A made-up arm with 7 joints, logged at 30 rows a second.
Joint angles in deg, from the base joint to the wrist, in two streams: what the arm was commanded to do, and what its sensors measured. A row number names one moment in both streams.
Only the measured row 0 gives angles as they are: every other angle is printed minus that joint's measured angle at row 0.
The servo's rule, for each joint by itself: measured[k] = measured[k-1] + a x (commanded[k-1-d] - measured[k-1]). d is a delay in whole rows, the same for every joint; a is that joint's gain. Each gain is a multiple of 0.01, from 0.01 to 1. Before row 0 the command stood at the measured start. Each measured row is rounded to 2 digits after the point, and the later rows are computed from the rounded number. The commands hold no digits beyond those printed.
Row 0, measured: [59.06 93.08 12.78 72.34 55.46 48.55 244.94]
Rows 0 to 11, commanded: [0.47 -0.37 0.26 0.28 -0.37 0.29 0.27]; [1.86 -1.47 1.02 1.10 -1.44 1.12 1.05]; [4.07 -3.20 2.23 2.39 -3.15 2.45 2.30]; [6.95 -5.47 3.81 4.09 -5.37 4.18 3.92]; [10.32 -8.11 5.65 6.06 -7.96 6.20 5.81]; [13.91 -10.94 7.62 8.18 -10.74 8.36 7.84]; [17.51 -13.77 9.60 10.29 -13.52 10.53 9.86]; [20.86 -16.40 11.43 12.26 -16.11 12.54 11.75]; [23.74 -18.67 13.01 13.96 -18.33 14.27 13.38]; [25.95 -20.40 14.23 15.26 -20.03 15.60 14.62]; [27.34 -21.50 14.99 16.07 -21.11 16.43 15.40]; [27.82 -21.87 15.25 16.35 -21.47 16.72 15.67]
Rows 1 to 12, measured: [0.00 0.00 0.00 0.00 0.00 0.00 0.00]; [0.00 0.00 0.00 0.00 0.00 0.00 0.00]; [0.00 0.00 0.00 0.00 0.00 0.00 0.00]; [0.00 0.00 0.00 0.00 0.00 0.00 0.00]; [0.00 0.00 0.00 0.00 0.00 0.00 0.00]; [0.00 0.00 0.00 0.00 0.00 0.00 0.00]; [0.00 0.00 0.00 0.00 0.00 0.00 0.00]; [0.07 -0.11 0.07 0.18 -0.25 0.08 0.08]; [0.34 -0.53 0.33 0.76 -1.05 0.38 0.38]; [0.90 -1.36 0.84 1.79 -2.46 0.98 0.98]; [1.81 -2.63 1.64 3.24 -4.41 1.91 1.89]; [3.09 -4.33 2.72 5.02 -6.79 3.15 3.11]
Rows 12 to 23, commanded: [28.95 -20.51 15.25 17.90 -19.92 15.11 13.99]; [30.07 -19.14 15.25 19.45 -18.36 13.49 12.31]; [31.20 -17.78 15.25 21.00 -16.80 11.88 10.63]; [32.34 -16.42 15.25 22.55 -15.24 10.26 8.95]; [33.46 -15.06 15.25 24.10 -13.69 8.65 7.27]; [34.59 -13.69 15.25 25.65 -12.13 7.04 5.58]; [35.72 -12.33 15.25 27.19 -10.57 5.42 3.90]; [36.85 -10.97 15.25 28.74 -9.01 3.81 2.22]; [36.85 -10.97 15.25 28.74 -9.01 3.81 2.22]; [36.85 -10.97 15.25 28.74 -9.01 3.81 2.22]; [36.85 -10.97 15.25 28.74 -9.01 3.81 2.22]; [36.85 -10.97 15.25 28.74 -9.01 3.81 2.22]
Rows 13 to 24, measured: [4.71 -6.38 4.04 7.01 -9.44 4.66 4.58]; [6.63 -8.67 5.54 9.08 -12.17 6.36 6.22]; [8.76 -11.07 7.13 11.08 -14.81 8.15 7.93]; [11.01 -13.43 8.72 12.89 -17.17 9.92 9.62]; [13.25 -15.59 10.21 14.38 -19.09 11.57 11.17]; [15.36 -17.42 11.50 15.44 -20.44 12.98 12.48]; [17.23 -18.80 12.51 16.01 -21.13 14.06 13.47]; [18.99 -19.33 13.25 17.20 -20.32 14.36 13.63]; [20.65 -19.27 13.79 18.62 -19.01 14.11 13.22]; [22.23 -18.81 14.18 20.12 -17.53 13.46 12.42]; [23.75 -18.07 14.47 21.65 -16.00 12.53 11.34]; [25.21 -17.14 14.68 23.19 -14.45 11.40 10.08]
